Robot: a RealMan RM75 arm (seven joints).
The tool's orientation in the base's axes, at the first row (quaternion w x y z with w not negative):
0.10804 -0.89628 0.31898 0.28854
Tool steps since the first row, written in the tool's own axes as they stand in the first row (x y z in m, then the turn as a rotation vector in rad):
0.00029 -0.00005 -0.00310 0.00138 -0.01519 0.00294
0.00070 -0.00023 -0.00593 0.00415 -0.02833 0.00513
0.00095 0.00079 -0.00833 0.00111 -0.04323 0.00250
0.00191 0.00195 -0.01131 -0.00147 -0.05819 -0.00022
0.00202 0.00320 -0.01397 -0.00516 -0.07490 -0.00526
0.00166 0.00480 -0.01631 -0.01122 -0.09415 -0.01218
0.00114 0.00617 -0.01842 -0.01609 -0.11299 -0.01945
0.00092 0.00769 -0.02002 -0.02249 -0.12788 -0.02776
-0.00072 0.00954 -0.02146 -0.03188 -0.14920 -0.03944
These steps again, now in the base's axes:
0.00160 -0.00128 0.00234 0.00918 0.01215 -0.00305
0.00325 -0.00242 0.00440 0.01828 0.02173 -0.00632
0.00383 -0.00424 0.00618 0.02699 0.03380 -0.00226
0.00504 -0.00675 0.00802 0.03607 0.04566 0.00160
0.00551 -0.00878 0.01010 0.04660 0.05855 0.00800
0.00531 -0.01072 0.01219 0.05810 0.07391 0.01735
0.00506 -0.01231 0.01420 0.07023 0.08821 0.02627
0.00468 -0.01398 0.01561 0.07937 0.09984 0.03690
0.00312 -0.01512 0.01772 0.09221 0.11670 0.05207

